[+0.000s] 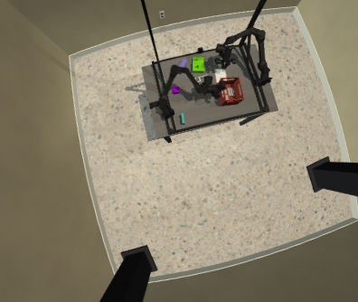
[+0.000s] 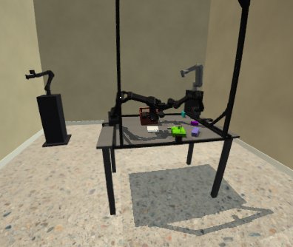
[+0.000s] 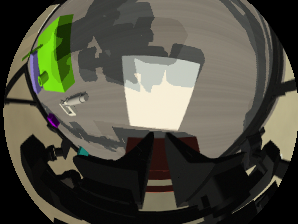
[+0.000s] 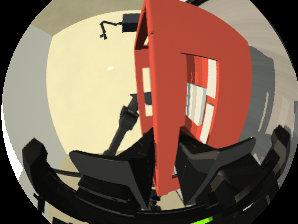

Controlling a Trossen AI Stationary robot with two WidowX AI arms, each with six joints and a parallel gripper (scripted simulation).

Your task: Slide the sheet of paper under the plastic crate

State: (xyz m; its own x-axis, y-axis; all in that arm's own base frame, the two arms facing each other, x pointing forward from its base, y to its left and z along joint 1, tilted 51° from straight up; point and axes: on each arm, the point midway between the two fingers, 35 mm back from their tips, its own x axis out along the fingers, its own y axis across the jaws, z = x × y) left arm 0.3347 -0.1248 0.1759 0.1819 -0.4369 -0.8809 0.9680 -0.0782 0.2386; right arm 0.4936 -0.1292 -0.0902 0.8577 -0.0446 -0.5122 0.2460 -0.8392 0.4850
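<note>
Now: the sheet of paper 100 mm below my left hand, 30 mm ahead of it and 10 mm to the right of it. The rest, counted from my left hand: crate 230 mm ahead, 40 mm to the right, 30 mm below; green block 200 mm to the right, 140 mm behind, 50 mm below.
</note>
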